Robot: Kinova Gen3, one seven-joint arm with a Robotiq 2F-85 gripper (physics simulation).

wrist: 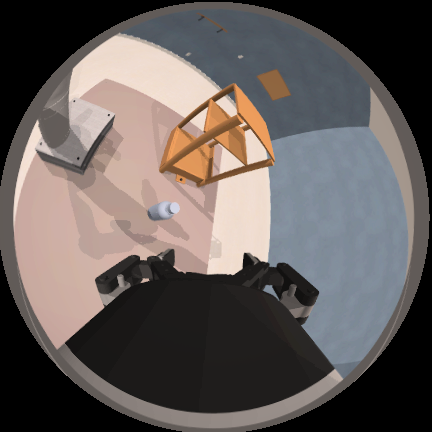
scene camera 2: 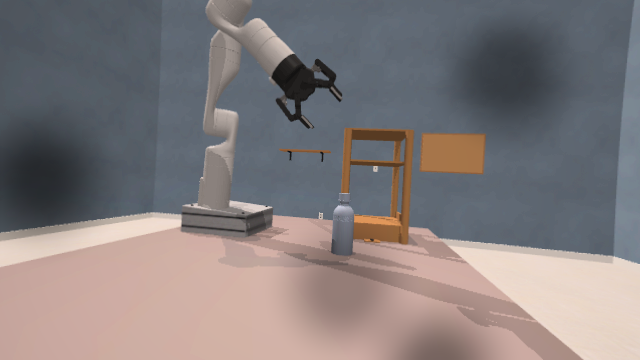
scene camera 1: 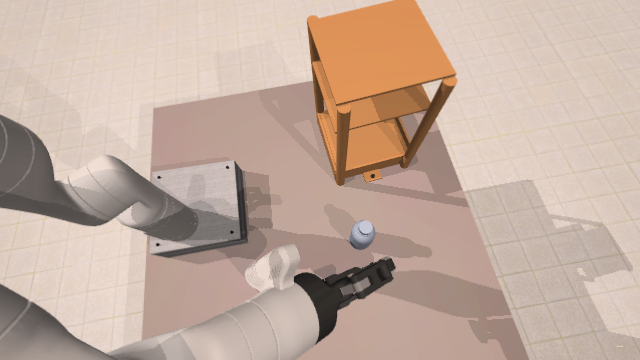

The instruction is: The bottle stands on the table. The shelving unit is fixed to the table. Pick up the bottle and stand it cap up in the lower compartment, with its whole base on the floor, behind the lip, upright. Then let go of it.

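Where they show: gripper, fingertip midpoint: (wrist: 208,258) (scene camera 2: 327,114) (scene camera 1: 367,271); arm's base at its link origin: (scene camera 2: 214,206) (scene camera 1: 180,223).
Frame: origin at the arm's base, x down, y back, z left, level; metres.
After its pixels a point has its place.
A blue-grey bottle (scene camera 1: 362,236) {y -0.434, x -0.043, z -0.174 m} (scene camera 2: 342,231) {y -0.442, x 0.020, z -0.191 m} (wrist: 161,211) {y -0.423, x -0.038, z -0.172 m} stands upright, cap up, on the pinkish table (scene camera 1: 200,130) {y -0.060, x 0.082, z 0.328 m} (scene camera 2: 150,290) {y -0.138, x 0.082, z -0.473 m} (wrist: 45,230) {y -0.022, x 0.082, z -0.276 m}. The orange shelving unit (scene camera 1: 343,145) {y -0.442, x -0.168, z 0.004 m} (scene camera 2: 408,190) {y -0.647, x -0.093, z 0.000 m} (wrist: 200,142) {y -0.442, x -0.165, z 0.004 m} stands on the table beyond the bottle. Its lower compartment has a raised lip (scene camera 1: 372,166) {y -0.542, x 0.046, z 0.021 m} (scene camera 2: 377,231) {y -0.559, x 0.051, z 0.021 m} at the front. My gripper (scene camera 2: 326,111) {y -0.390, x -0.266, z -0.258 m} (wrist: 208,258) {y -0.390, x -0.266, z -0.258 m} is open and empty, high above the table and apart from the bottle. In scene camera 1 it shows edge-on, with its fingertips overlapping.
The arm's metal base block (scene camera 1: 200,210) {y -0.055, x 0.003, z 0.021 m} (scene camera 2: 215,222) {y -0.040, x 0.042, z -0.070 m} (wrist: 95,130) {y -0.137, x 0.007, z 0.047 m} stands on the table, to the left of the bottle and the unit. The unit has corner posts, a middle shelf (scene camera 1: 385,107) {y -0.555, x -0.187, z 0.056 m} (scene camera 2: 376,163) {y -0.551, x -0.182, z 0.086 m} and a top board (scene camera 1: 385,50) {y -0.557, x -0.294, z 0.111 m}. A small tab (scene camera 1: 372,176) {y -0.539, x 0.074, z 0.002 m} (scene camera 2: 372,240) {y -0.542, x 0.077, z -0.002 m} (wrist: 181,178) {y -0.542, x 0.072, z 0.006 m} sticks out at its foot.
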